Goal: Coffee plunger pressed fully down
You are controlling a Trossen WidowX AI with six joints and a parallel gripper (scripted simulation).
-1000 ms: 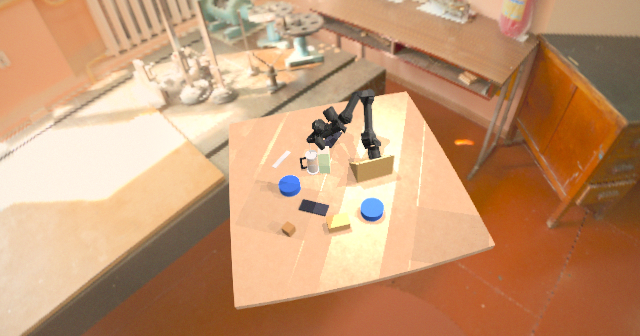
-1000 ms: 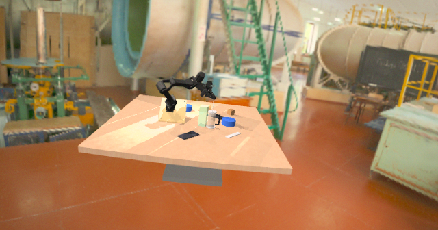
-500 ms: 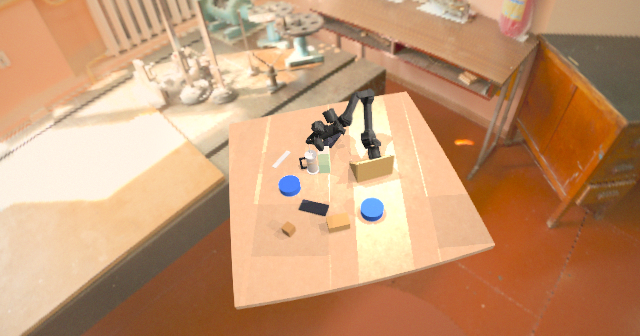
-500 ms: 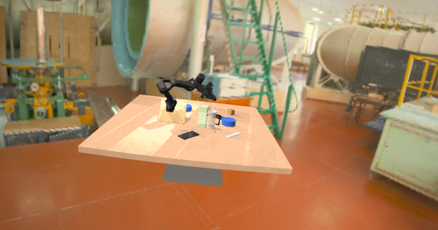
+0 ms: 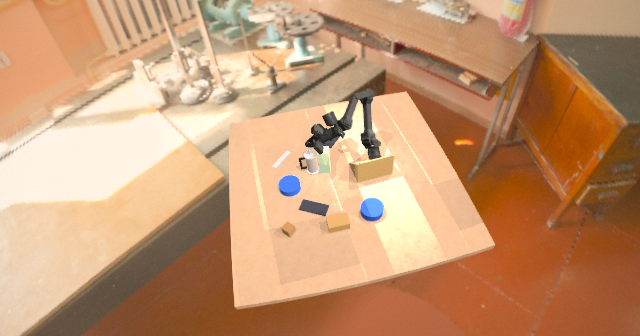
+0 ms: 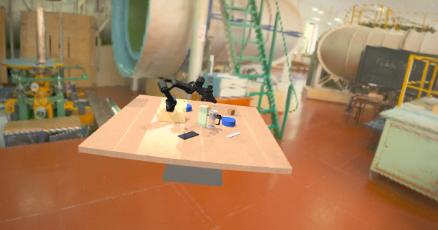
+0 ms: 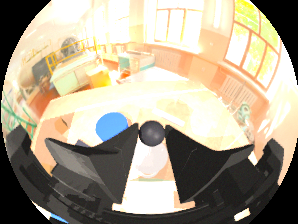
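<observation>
The coffee press is 110 mm below my gripper tip. The rest, counted from my gripper tip: pale green block: 130 mm below, 90 mm behind, 20 mm to the left; then white strip: 210 mm below, 160 mm ahead, 130 mm to the right; then small brown cube: 380 mm to the left, 190 mm below, 180 mm ahead.
</observation>
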